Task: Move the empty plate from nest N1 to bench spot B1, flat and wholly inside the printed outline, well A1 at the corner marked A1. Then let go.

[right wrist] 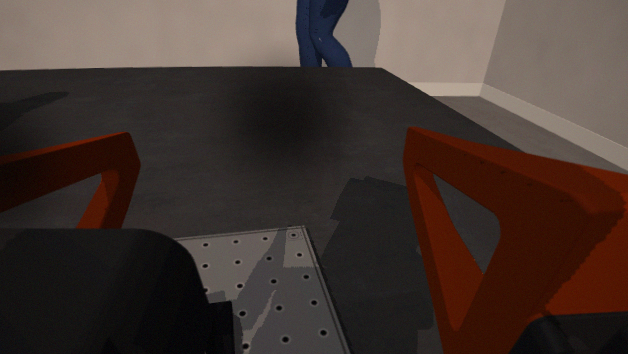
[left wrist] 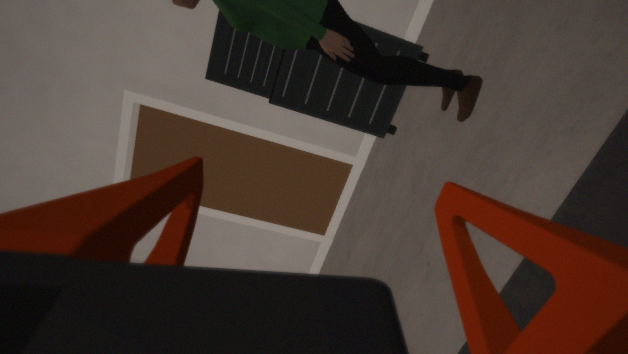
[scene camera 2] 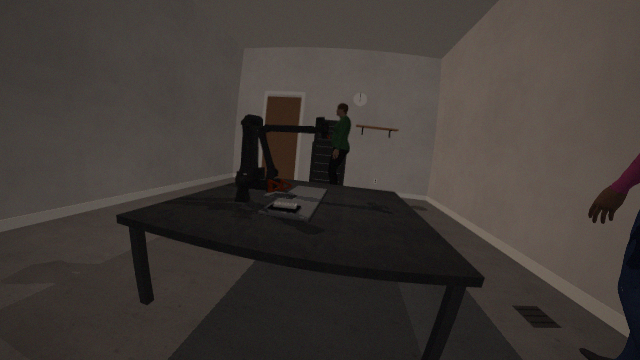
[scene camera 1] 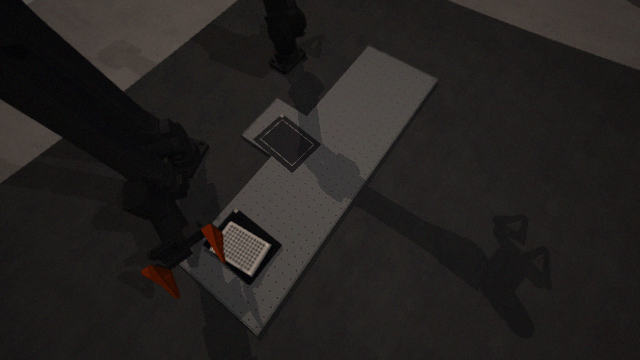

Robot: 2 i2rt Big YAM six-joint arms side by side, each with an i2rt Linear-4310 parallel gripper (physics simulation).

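Places are measured from the left arm's base along level axes (x ahead, y left, z up), in metres.
Pixels of known places: left gripper, fingertip midpoint: [left wrist: 326, 183] [scene camera 2: 327, 131]; right gripper, fingertip midpoint: [right wrist: 268, 145] [scene camera 2: 287, 186] [scene camera 1: 201, 279]; left arm's base, link origin: [scene camera 1: 287, 59]; right arm's base, link origin: [scene camera 2: 242, 199] [scene camera 1: 188, 157].
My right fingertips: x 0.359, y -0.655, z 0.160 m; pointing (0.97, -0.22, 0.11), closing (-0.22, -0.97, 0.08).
For each thing: its top centre in the pictures, then the offset to it from my right fingertips. "spot": a spot on its surface instead. Level surfaces: height alone.
- white many-welled plate, top centre: [scene camera 1: 239, 247] [scene camera 2: 285, 203] 0.023 m back, 0.073 m left, 0.115 m down
- black nest, surface spot: [scene camera 1: 243, 221] spot: 0.067 m back, 0.125 m left, 0.135 m down
- Bench spot B1, surface spot: [scene camera 1: 286, 141] spot: 0.137 m back, 0.386 m left, 0.145 m down
- dark table, surface height: 0.160 m down
A white many-welled plate [scene camera 1: 243, 248] [scene camera 2: 285, 204] sits in the black nest [scene camera 1: 243, 221] near the board's lower end in scene camera 1. Bench spot B1 [scene camera 1: 286, 141] is a dark rectangle with a thin light outline, with a small pale mark at its top corner; nothing sits on it. My right gripper [scene camera 1: 200, 278] [scene camera 2: 279, 185] [right wrist: 268, 145] is open and empty; in scene camera 1 one orange finger overlaps the plate's left edge, the other stands off the board. My left gripper [left wrist: 326, 183] [scene camera 2: 328, 136] is open and empty, raised high and facing the room. Printed labels are unreadable.
The pale perforated board [scene camera 1: 380, 90] [scene camera 2: 316, 192] [right wrist: 218, 252] lies on the dark table [scene camera 1: 475, 165] [scene camera 2: 370, 235] [right wrist: 190, 115]. The left arm's base [scene camera 1: 286, 55] stands behind the board. Arm shadows cross the board and part of B1. People stand beyond the table.
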